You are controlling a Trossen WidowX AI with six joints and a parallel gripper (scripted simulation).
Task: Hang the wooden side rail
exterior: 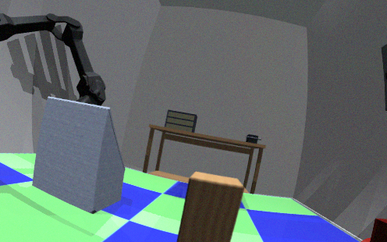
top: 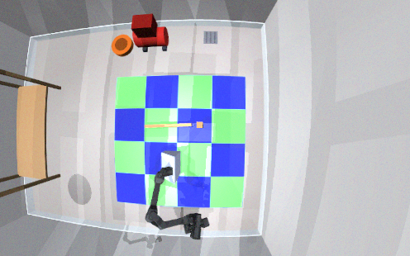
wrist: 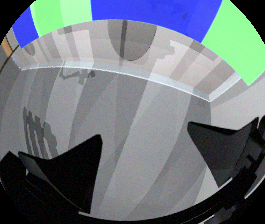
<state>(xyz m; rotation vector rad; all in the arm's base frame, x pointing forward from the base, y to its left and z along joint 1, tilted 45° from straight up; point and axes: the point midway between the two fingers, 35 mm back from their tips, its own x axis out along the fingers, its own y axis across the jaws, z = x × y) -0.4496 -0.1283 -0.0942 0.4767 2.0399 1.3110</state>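
Now: gripper tip 810 mm short of the headboard post, 110 mm to the left of it and 190 mm above it.
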